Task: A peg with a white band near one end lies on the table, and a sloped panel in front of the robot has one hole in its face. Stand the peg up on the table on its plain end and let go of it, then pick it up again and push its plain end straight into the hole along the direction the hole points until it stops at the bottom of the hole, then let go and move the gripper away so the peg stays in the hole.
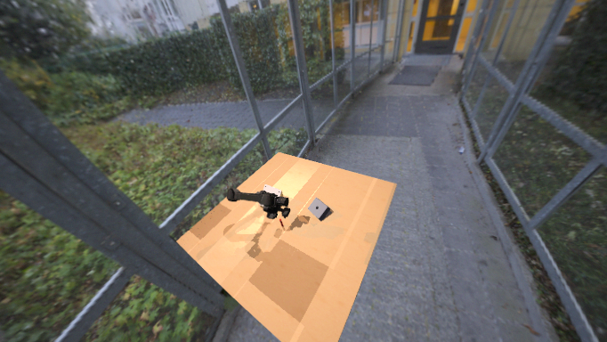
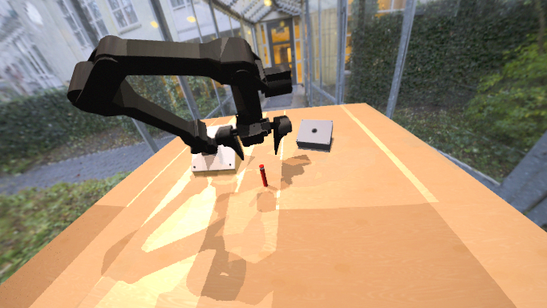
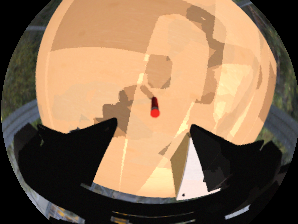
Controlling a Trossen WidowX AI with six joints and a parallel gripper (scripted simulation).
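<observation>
Right now the red peg is 50 mm below my gripper tip. From my gripper tip the other things lie so: sloped panel: 200 mm ahead, 210 mm to the left, 60 mm below.
</observation>
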